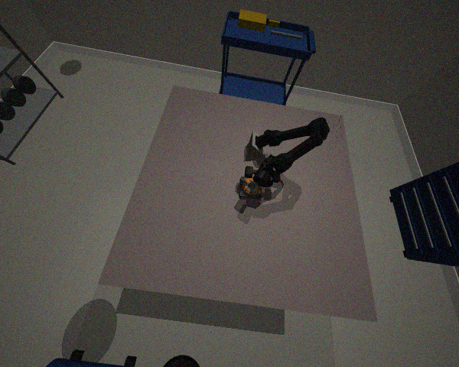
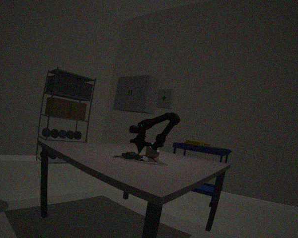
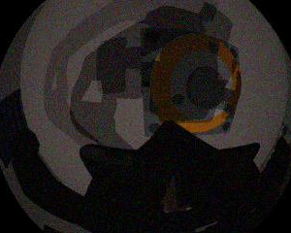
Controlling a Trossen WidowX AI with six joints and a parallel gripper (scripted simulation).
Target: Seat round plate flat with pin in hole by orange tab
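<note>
The square base is 4 cm to the right of my gripper tip, 4 cm ahead of it and 2 cm below it.
</note>
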